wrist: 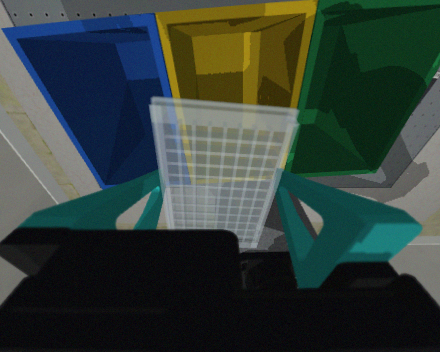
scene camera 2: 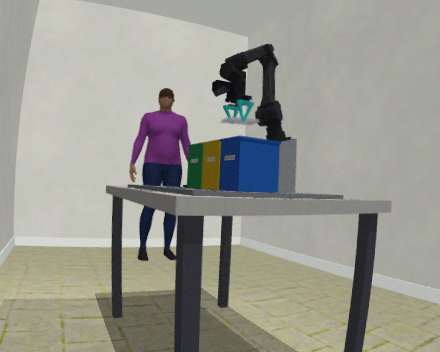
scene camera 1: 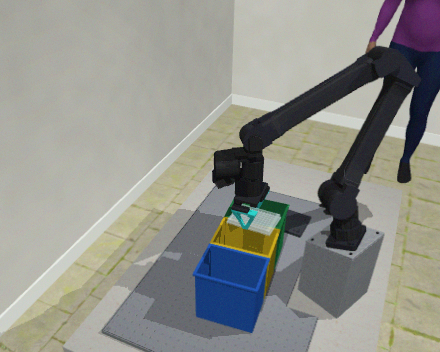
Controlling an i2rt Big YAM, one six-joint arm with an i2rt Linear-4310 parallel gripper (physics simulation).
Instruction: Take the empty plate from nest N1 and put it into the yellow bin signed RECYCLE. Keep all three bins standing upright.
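Frame: origin at the arm's base, x ahead, y left, z up, level; millimetres.
Seen in the pictures: gripper, fingertip midpoint: (wrist: 219, 175) (scene camera 2: 237, 122) (scene camera 1: 250, 219); arm's base at its link origin: (wrist: 264, 268) (scene camera 1: 346, 238).
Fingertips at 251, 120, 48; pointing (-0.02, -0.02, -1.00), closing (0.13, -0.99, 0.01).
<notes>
Offsets run from my fingertips to a thing's top centre, as dx, dy, dz. Level surfaces: height alone.
The clear plate {-11, +0, +17} (scene camera 1: 267, 221) (scene camera 2: 231, 121) (wrist: 225, 160) is held roughly level above the bins, clear of their rims. My gripper (scene camera 1: 245, 218) (scene camera 2: 238, 111) (wrist: 219, 175) is shut on its two long sides with the teal fingers. The yellow bin {+18, -18, -83} (scene camera 1: 273, 245) (scene camera 2: 211, 172) (wrist: 240, 10) stands upright between the other two; in the wrist view its opening lies beneath and beyond the plate, and the plate's left part overlaps the blue bin's edge. The blue bin {-6, +111, -83} (scene camera 1: 227, 300) (scene camera 2: 257, 167) (wrist: 65, 25) and the green bin {+43, -147, -83} (scene camera 1: 283, 230) (scene camera 2: 194, 175) (wrist: 305, 150) stand upright. The bin labels are too small to read.
A dark nest {+15, -353, -248} (scene camera 1: 298, 223) lies on the perforated board {dz -263} (scene camera 1: 165, 295) beside the green bin. The arm stands on a grey pedestal (scene camera 1: 335, 280) (scene camera 2: 288, 167) on the right of the bins. A person (scene camera 1: 420, 30) (scene camera 2: 165, 135) stands behind the table.
</notes>
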